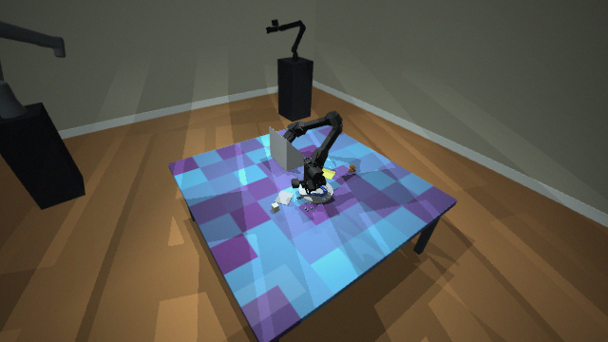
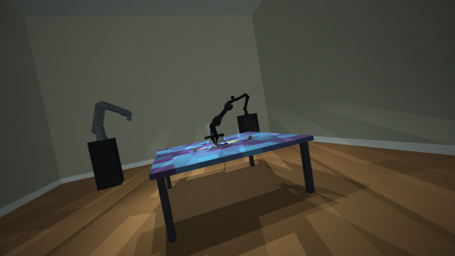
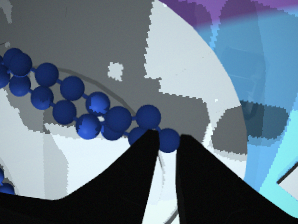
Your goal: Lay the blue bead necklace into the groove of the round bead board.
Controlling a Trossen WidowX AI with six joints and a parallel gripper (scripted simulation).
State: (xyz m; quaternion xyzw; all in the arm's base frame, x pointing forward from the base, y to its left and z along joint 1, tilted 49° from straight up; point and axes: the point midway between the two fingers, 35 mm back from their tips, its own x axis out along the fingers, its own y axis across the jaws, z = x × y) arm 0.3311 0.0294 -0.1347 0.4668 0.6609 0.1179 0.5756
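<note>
Now: the round white bead board 10 mm behind my gripper tip, 70 mm to the left of it and 10 mm below it. From my gripper tip the other things lie so: cream cube: 20 mm behind, 210 mm to the right; yellow patch: 110 mm behind, 230 mm to the left, 20 mm below; flat grey square: 70 mm behind, 120 mm to the right, 20 mm below.
</note>
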